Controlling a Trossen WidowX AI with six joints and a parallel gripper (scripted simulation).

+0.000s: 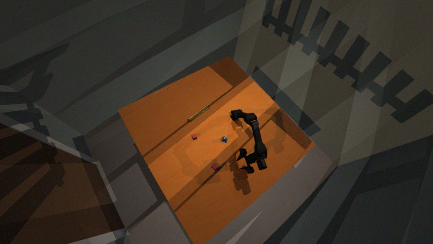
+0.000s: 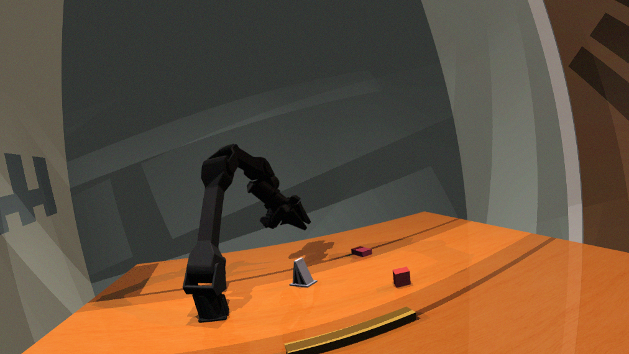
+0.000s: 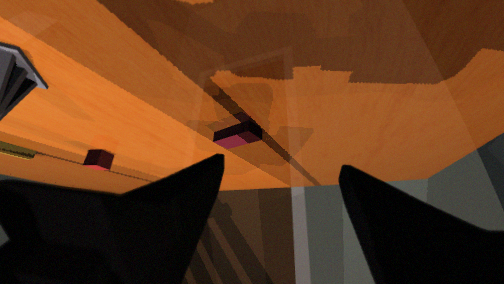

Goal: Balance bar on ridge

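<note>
My gripper tip is now 30 mm past the yellow bar, 580 mm to the left of it and 90 mm above it. Also, from my gripper tip: flat pink block (130 mm ahead, 90 mm to the right, 90 mm below); then red cube (130 mm ahead, 410 mm to the right, 90 mm below).
</note>
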